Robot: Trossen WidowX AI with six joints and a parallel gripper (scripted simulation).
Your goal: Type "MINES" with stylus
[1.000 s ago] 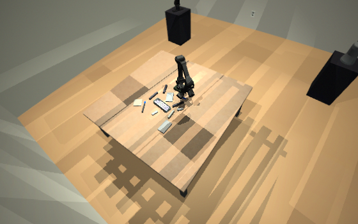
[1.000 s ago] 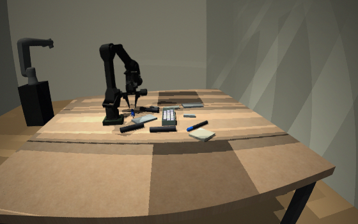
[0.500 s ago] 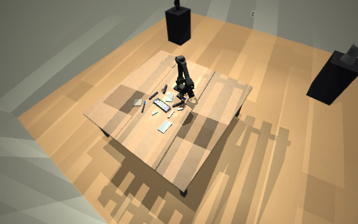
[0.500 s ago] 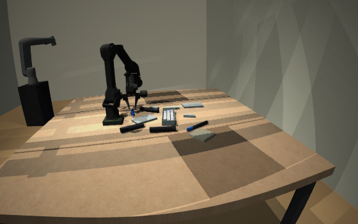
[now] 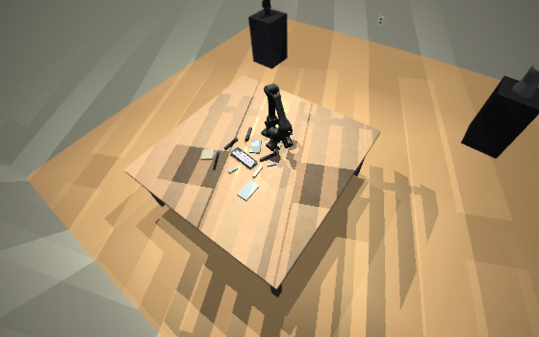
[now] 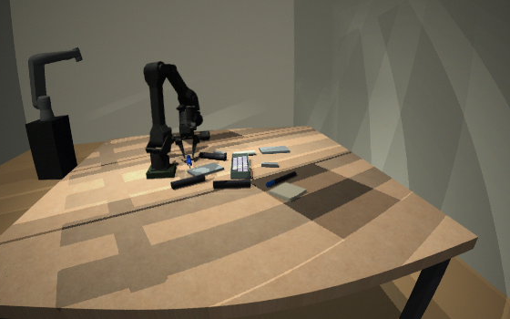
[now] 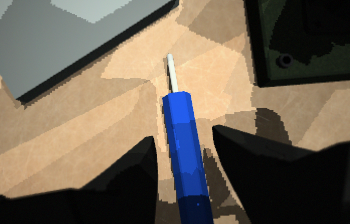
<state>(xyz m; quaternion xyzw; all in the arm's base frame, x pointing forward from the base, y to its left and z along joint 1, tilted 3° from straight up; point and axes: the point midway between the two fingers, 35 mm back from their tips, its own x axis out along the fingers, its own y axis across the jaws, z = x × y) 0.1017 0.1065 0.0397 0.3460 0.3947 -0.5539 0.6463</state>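
Now: gripper tip 1 cm to the left of the blue stylus and 2 cm above it. From my gripper tip the other things lie so: blue pen 31 cm ahead, 23 cm to the right, 2 cm below; then grey slab 7 cm ahead, 9 cm to the right, 2 cm below; then white cylinder 23 cm ahead, 7 cm to the left, 1 cm below.
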